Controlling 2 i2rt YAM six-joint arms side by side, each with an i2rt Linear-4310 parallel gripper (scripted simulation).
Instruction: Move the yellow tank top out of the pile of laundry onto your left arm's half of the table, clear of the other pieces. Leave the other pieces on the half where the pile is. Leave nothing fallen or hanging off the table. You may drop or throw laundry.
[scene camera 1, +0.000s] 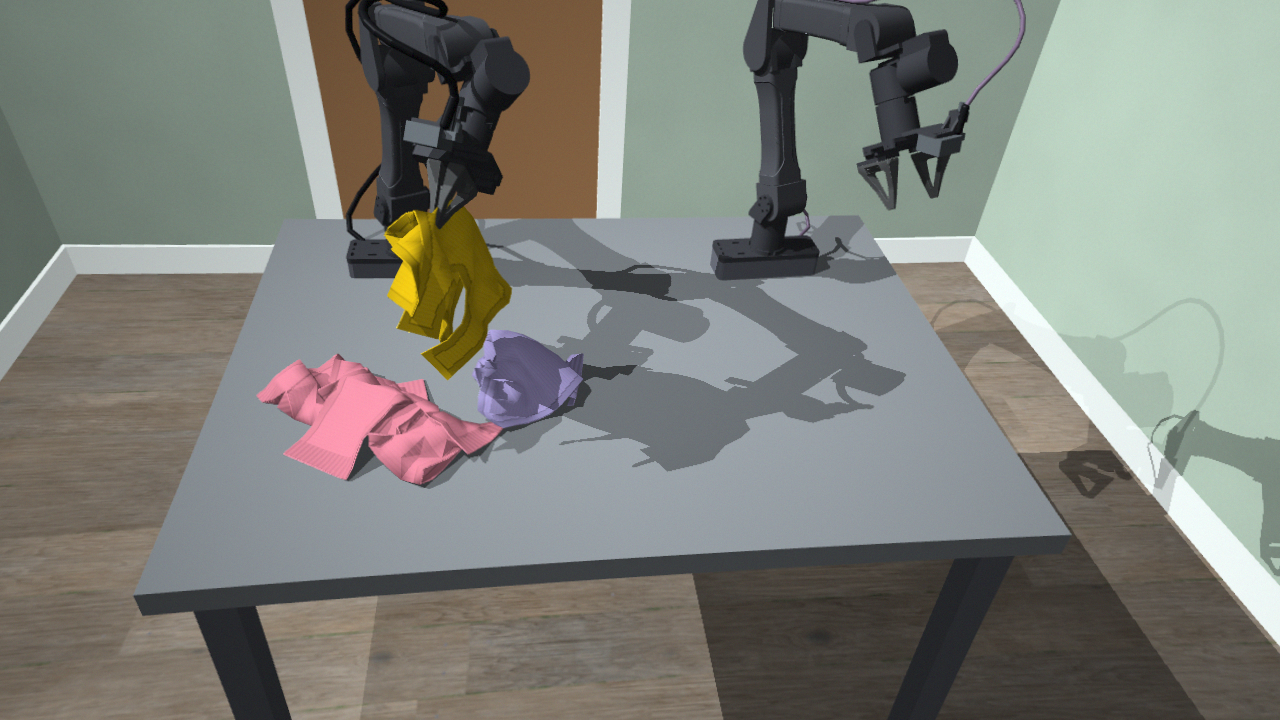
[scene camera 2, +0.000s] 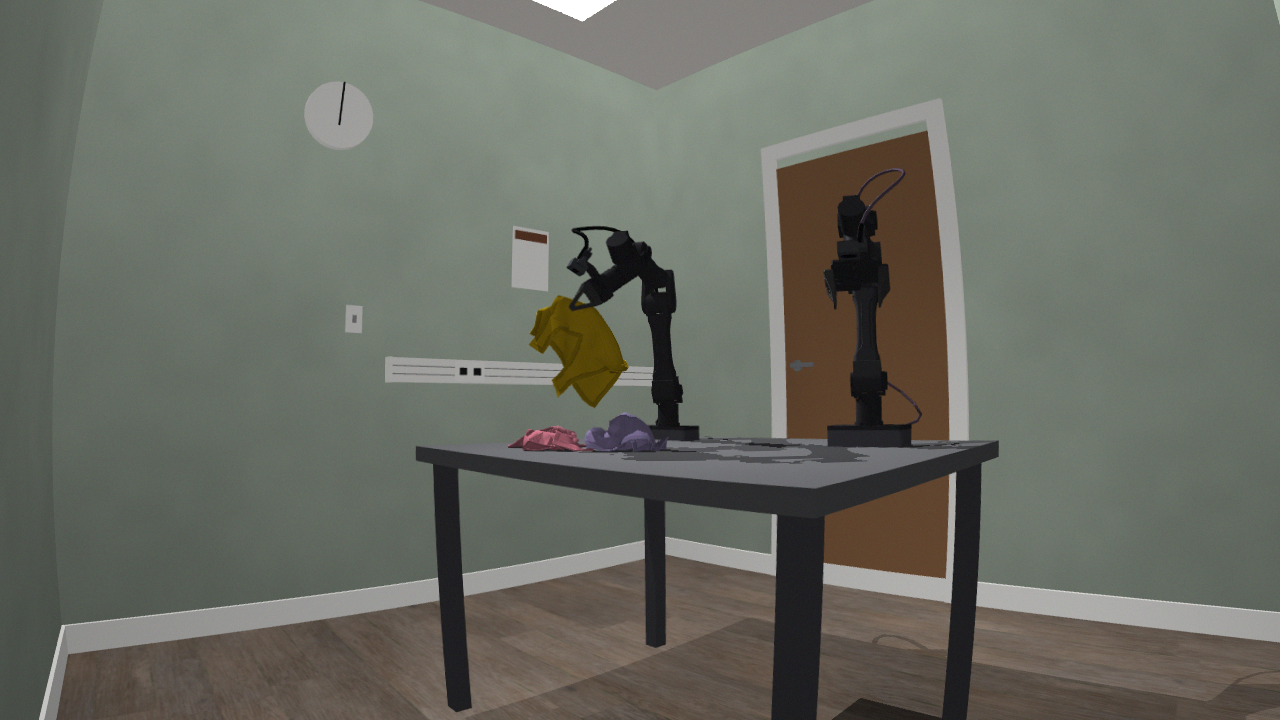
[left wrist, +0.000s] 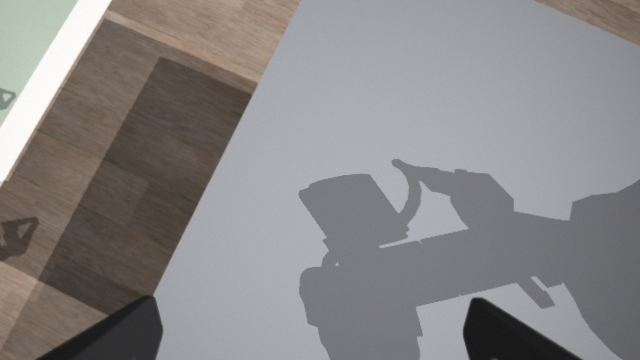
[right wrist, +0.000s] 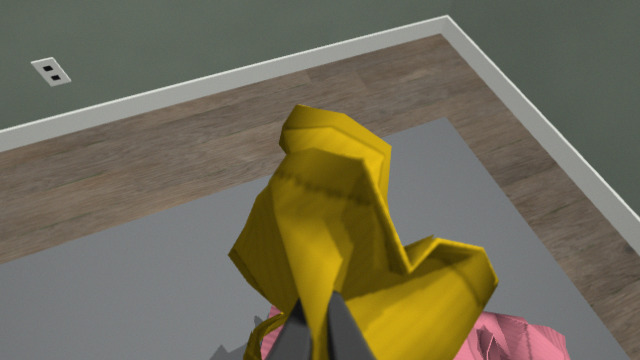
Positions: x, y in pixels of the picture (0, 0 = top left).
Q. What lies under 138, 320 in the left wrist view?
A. The left gripper.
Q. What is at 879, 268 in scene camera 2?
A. The left gripper.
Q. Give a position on a lavender garment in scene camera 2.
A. At 626, 431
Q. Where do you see the right gripper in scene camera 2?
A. At 569, 309
